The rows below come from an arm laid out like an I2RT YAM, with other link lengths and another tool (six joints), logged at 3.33 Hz.
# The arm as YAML. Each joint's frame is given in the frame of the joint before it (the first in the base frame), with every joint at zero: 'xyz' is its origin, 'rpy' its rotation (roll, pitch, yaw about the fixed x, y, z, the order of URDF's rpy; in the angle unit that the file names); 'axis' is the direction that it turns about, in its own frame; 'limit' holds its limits. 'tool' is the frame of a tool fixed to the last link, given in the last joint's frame.
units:
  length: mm
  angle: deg
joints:
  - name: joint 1
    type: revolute
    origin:
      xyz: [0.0, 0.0, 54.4]
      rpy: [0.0, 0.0, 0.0]
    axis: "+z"
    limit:
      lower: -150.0
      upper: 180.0
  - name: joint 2
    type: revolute
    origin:
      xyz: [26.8, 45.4, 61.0]
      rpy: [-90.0, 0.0, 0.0]
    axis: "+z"
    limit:
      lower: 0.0
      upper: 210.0
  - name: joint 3
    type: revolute
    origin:
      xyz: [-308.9, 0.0, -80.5]
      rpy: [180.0, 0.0, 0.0]
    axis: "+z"
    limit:
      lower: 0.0
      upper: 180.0
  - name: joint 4
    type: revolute
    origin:
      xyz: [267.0, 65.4, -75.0]
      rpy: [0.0, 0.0, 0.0]
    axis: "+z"
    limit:
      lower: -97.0
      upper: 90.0
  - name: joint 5
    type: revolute
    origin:
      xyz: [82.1, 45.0, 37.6]
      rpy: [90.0, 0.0, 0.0]
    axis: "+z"
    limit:
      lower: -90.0
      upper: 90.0
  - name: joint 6
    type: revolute
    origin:
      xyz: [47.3, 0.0, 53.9]
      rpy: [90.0, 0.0, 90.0]
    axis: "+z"
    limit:
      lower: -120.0
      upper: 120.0
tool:
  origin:
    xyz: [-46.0, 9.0, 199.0]
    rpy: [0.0, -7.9, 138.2]
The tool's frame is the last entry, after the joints.
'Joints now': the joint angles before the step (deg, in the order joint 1, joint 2, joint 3, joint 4, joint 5, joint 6). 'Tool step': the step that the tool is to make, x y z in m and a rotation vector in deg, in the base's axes. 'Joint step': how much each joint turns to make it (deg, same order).
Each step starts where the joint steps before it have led.
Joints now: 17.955, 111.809, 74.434, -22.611, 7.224, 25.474
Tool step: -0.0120, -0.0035, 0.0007, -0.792, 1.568, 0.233
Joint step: 0.114, -1.054, -0.224, -2.536, 0.176, -0.237
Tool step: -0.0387, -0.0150, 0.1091, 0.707, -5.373, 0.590
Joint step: -0.010, -16.652, -0.675, -10.512, 0.542, -1.035
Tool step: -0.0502, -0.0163, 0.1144, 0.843, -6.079, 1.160
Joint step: 0.106, -13.966, 6.415, -14.128, 0.237, -1.511
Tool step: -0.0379, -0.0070, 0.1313, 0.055, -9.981, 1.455
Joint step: 2.505, -5.763, 17.307, -13.369, 3.048, -1.586
